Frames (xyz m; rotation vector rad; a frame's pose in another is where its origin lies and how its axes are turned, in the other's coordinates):
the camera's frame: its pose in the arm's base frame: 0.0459 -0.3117 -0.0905 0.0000 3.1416 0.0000
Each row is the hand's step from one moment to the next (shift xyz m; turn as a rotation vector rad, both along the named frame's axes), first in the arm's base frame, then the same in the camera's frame.
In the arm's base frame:
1: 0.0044 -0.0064 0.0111 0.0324 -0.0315 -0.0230
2: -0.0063 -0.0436 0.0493 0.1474 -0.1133 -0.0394
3: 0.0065 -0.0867 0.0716 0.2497 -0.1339 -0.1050
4: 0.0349 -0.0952 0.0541 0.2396 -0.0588 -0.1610
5: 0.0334 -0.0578 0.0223 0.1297 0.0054 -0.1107
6: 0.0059 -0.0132 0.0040 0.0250 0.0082 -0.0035
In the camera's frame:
1: -0.0044 -0.0064 -0.0111 -0.0324 -0.0315 0.0230
2: 0.0063 -0.0436 -0.0493 -0.1474 -0.1133 0.0394
3: -0.0065 -0.0867 -0.0716 -0.2497 -0.1339 0.1050
4: -0.0349 -0.0952 -0.0541 -0.2396 -0.0588 0.1610
5: -0.0334 -0.0578 -0.0223 -0.1297 0.0054 0.1107
6: -0.0059 -0.0132 -0.0040 -0.0250 0.0082 0.0035

